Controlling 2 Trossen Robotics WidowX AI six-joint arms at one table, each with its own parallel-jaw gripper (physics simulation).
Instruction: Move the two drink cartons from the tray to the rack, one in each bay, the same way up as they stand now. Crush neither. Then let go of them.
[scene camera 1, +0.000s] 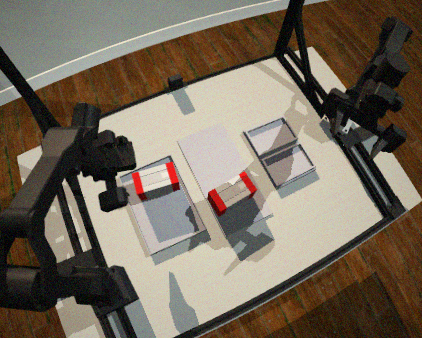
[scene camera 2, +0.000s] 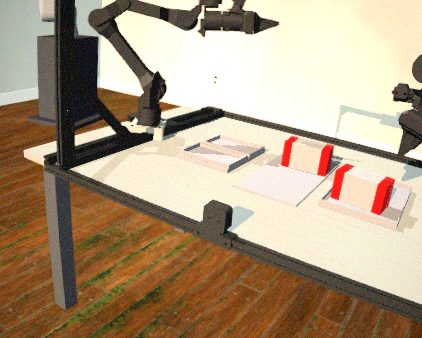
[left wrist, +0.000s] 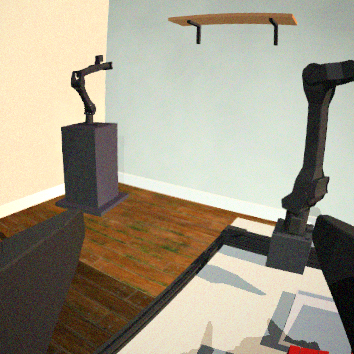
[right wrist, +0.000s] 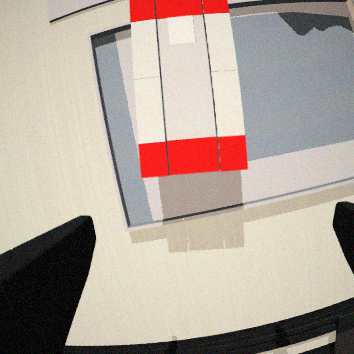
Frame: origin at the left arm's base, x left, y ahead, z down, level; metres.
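Seen in the pictures: left gripper, fingertip midpoint: (scene camera 1: 352, 148) (scene camera 2: 277, 22) (left wrist: 203, 225); right gripper, fingertip midpoint: (scene camera 1: 124, 178) (scene camera 2: 405, 152) (right wrist: 218, 222); left arm's base at its link origin: (scene camera 2: 148, 123); right arm's base at its link origin: (scene camera 1: 105, 291) (left wrist: 293, 228).
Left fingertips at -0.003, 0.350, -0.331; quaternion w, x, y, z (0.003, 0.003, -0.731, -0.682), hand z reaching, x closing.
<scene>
Offsets run from my left fingertips to a thing's top centre, as dx, dy, dz. "*": to the spot under its first point.
One white carton with red ends @(-0.374, +0.193, +0.292) (scene camera 1: 155, 180) (scene camera 2: 357, 190) (right wrist: 190, 95) lies lengthwise in one end of the shallow tray (scene camera 1: 177, 243) (scene camera 2: 345, 210) (right wrist: 111, 135). A second, similar carton @(-0.173, +0.104, +0.294) (scene camera 1: 232, 193) (scene camera 2: 305, 156) lies on a flat pale panel (scene camera 1: 210, 150) (scene camera 2: 280, 185) between tray and rack. The two-bay rack @(-0.121, -0.120, +0.346) (scene camera 1: 279, 150) (scene camera 2: 205, 161) has no carton in either bay. My right gripper (scene camera 1: 115, 187) (scene camera 2: 403, 150) (right wrist: 218, 222) is open and empty, above the table beside the tray carton's near end. My left gripper (scene camera 1: 354, 144) (scene camera 2: 275, 23) (left wrist: 203, 225) is open, empty and high, well away from both cartons.
Black rails frame the table, with upright posts at its corners. A small black block @(* -0.537, -0.128, +0.318) (scene camera 1: 175, 81) (scene camera 2: 217, 216) stands on the rail at one long edge. In the left wrist view, a grey pedestal (left wrist: 90, 165) stands on the floor beyond the table and a wooden shelf (left wrist: 235, 19) hangs on the wall.
</scene>
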